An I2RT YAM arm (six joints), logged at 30 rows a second.
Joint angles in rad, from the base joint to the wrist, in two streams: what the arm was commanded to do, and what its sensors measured. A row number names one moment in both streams.
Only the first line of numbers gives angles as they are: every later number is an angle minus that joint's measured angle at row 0.
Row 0, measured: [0.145 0.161 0.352 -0.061 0.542 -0.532]
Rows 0 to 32, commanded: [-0.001 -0.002 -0.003 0.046 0.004 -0.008]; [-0.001 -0.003 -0.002 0.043 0.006 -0.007]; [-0.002 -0.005 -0.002 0.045 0.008 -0.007]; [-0.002 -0.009 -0.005 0.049 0.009 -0.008]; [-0.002 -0.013 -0.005 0.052 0.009 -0.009]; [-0.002 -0.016 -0.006 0.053 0.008 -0.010]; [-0.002 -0.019 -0.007 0.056 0.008 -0.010]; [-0.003 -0.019 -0.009 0.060 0.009 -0.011]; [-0.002 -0.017 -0.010 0.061 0.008 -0.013]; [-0.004 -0.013 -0.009 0.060 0.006 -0.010]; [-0.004 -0.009 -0.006 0.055 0.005 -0.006]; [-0.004 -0.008 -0.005 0.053 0.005 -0.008]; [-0.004 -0.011 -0.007 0.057 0.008 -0.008]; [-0.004 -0.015 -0.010 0.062 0.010 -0.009]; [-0.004 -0.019 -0.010 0.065 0.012 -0.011]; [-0.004 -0.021 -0.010 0.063 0.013 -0.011]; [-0.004 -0.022 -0.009 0.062 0.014 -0.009]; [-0.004 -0.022 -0.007 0.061 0.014 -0.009]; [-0.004 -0.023 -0.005 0.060 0.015 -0.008]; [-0.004 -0.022 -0.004 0.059 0.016 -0.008]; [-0.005 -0.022 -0.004 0.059 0.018 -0.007]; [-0.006 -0.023 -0.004 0.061 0.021 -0.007]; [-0.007 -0.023 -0.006 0.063 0.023 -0.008]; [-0.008 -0.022 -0.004 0.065 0.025 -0.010]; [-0.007 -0.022 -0.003 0.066 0.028 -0.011]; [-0.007 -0.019 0.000 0.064 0.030 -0.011]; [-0.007 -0.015 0.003 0.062 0.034 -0.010]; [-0.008 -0.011 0.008 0.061 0.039 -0.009]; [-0.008 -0.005 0.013 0.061 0.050 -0.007]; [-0.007 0.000 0.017 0.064 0.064 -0.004]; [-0.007 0.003 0.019 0.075 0.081 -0.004]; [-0.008 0.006 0.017 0.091 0.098 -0.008]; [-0.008 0.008 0.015 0.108 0.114 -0.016]
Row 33, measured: [-0.005 -0.004 0.000 0.022 0.039 -0.003]
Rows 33 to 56, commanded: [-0.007 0.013 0.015 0.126 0.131 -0.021]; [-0.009 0.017 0.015 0.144 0.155 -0.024]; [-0.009 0.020 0.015 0.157 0.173 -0.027]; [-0.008 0.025 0.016 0.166 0.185 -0.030]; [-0.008 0.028 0.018 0.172 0.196 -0.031]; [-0.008 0.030 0.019 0.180 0.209 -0.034]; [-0.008 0.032 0.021 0.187 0.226 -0.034]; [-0.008 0.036 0.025 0.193 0.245 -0.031]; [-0.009 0.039 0.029 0.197 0.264 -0.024]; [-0.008 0.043 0.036 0.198 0.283 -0.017]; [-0.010 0.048 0.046 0.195 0.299 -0.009]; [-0.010 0.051 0.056 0.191 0.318 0.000]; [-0.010 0.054 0.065 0.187 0.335 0.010]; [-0.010 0.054 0.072 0.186 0.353 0.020]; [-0.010 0.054 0.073 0.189 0.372 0.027]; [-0.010 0.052 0.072 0.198 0.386 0.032]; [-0.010 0.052 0.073 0.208 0.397 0.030]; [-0.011 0.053 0.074 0.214 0.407 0.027]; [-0.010 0.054 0.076 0.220 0.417 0.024]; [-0.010 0.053 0.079 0.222 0.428 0.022]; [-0.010 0.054 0.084 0.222 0.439 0.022]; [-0.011 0.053 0.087 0.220 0.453 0.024]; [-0.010 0.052 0.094 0.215 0.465 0.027]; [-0.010 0.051 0.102 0.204 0.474 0.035]
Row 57, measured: [-0.007 0.054 0.054 0.165 0.394 0.011]
